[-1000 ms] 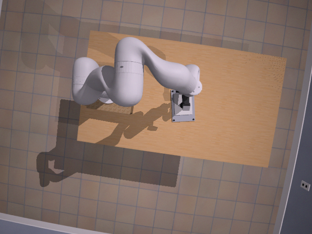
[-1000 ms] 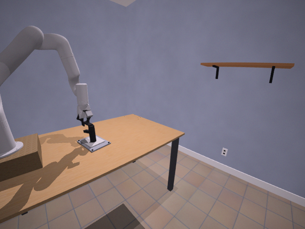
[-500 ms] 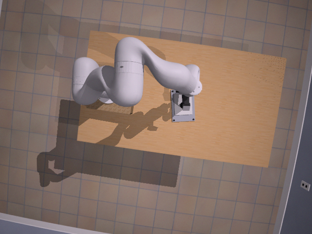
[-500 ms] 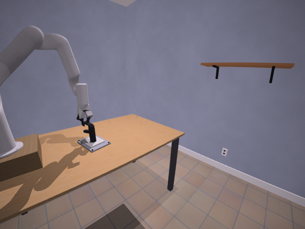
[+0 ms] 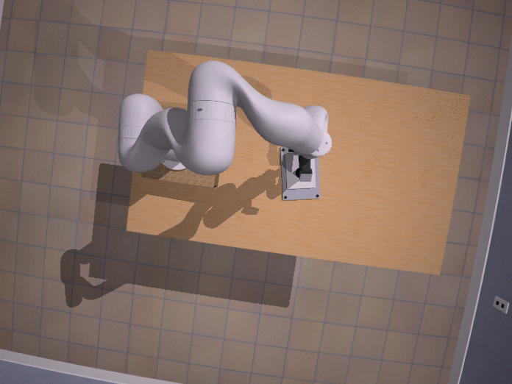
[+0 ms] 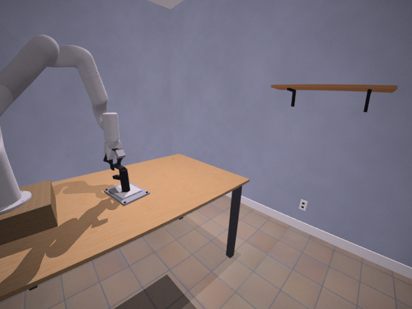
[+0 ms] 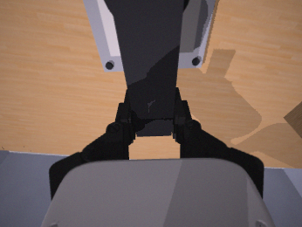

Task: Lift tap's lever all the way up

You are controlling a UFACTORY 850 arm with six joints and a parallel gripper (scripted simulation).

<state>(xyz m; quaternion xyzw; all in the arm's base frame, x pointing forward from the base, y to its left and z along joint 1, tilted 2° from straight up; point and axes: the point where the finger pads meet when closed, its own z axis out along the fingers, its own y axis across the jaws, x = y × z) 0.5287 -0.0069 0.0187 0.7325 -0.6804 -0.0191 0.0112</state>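
Right now the tap lever is 6 cm to the right of my hand.
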